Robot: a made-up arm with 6 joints.
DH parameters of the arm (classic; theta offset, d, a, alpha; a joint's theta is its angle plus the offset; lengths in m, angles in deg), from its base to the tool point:
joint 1: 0 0.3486 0.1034 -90
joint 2: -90 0 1.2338 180
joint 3: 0 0 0.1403 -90
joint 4: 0 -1.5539 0 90
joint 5: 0 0 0 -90
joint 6: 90 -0.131 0 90
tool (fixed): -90 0 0 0
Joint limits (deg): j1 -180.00..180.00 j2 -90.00..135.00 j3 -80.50..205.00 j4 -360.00..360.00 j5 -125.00..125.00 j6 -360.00..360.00
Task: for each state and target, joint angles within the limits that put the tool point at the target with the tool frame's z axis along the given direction. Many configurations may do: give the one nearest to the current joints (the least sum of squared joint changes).
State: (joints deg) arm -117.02 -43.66 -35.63 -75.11 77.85 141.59
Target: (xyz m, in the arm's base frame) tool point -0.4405 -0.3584 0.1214 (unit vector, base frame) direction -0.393 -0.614 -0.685
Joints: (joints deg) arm -127.56 -6.31 -79.75 -87.39 87.36 149.80
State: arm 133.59 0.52 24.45 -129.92 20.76 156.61
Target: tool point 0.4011 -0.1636 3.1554 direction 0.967 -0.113 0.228
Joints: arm 155.62 -24.48 62.60 -150.80 14.99 134.26
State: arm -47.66 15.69 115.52 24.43 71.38 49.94
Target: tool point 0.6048 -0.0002 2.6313 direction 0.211 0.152 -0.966
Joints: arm -6.43 51.21 149.11 31.05 87.66 10.35
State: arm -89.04 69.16 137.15 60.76 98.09 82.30
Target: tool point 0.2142 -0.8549 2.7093 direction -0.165 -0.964 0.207
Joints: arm -84.18 49.17 141.32 105.02 87.72 99.89
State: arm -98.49 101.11 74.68 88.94 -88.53 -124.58
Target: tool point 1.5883 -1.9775 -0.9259 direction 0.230 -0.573 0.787
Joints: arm -48.34 104.63 62.54 78.25 -86.17 -95.54
